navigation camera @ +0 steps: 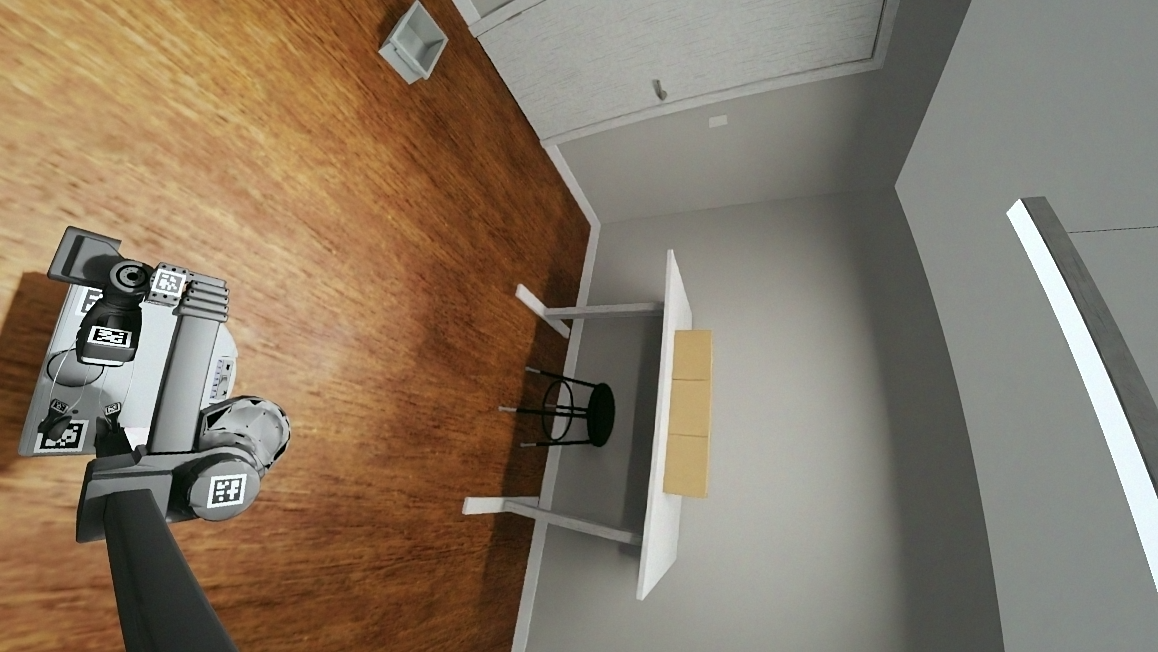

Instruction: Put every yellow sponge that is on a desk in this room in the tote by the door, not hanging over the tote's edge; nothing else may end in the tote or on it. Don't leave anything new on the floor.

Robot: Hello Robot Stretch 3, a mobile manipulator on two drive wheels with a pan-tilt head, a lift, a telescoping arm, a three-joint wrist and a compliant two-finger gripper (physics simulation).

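Places are measured from the robot's base along level axes (x ahead, y left, z up), in millimetres.
Where they show: gripper, fingertip midpoint: [78,439]; robot's base, origin of the base link: [81,364].
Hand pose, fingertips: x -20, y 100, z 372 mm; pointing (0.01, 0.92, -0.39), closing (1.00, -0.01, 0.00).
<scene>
Each offset is from my fingertips to the top centre of the thing. Level surfaces: height alone.
The view lies on its side, with the floor at the left. The light grey tote {dx -493, dy -1583, dz -252 mm} [399,61] stands on the floor near the white door at the top; no sponge shows in the part of its inside that can be seen. A white desk {dz +578 mm} [658,538] stands against the wall at the right of the middle, seen nearly edge-on. No yellow sponge shows in this view, and part of the desk top is hidden behind the tan boxes. My gripper [85,417] is at the lower left, over the robot's base, away from desk and tote. Its fingertips are apart with nothing between them.
Three tan box sections {dx -1594, dy -122, dz +759 mm} [690,409] stand in a row on the desk. A black stool {dx -1754, dy -57, dz +187 mm} [600,414] stands at the desk, between its white legs. The white door [729,40] is in the wall beyond the tote. The robot's mast and arm [158,566] fill the lower left.
</scene>
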